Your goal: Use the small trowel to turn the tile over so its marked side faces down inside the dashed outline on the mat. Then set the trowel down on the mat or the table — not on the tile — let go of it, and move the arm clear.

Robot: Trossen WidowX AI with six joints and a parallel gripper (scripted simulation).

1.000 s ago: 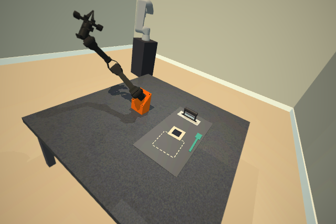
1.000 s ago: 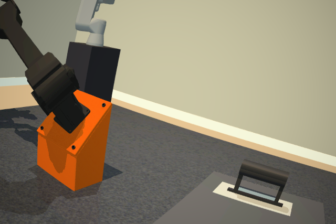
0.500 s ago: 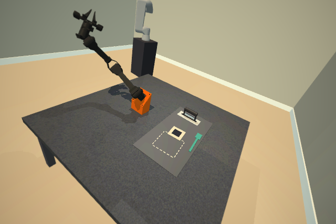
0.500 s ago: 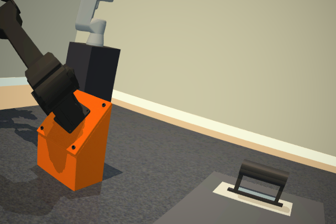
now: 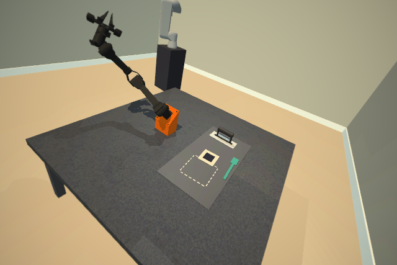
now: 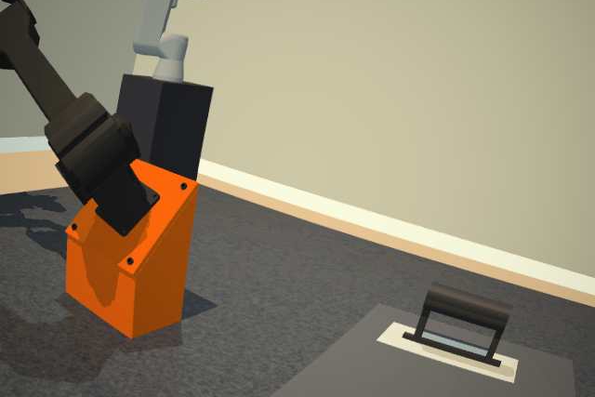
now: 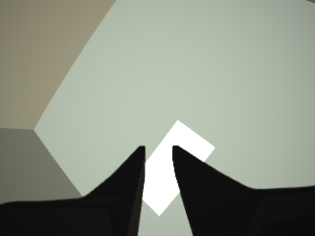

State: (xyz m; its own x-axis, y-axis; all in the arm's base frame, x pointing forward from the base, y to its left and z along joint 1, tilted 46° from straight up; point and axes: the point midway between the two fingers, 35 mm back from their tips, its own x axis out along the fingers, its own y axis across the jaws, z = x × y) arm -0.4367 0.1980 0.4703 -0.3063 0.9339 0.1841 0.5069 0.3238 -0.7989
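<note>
The dark handled tool is 750 mm ahead of my gripper tip, 460 mm to the left of it and 640 mm below it. The rest, counted from my gripper tip: grey mat (790 mm ahead, 240 mm to the left, 690 mm below); then cream tile (780 mm ahead, 220 mm to the left, 670 mm below); then teal trowel (920 mm ahead, 280 mm to the left, 670 mm below).
</note>
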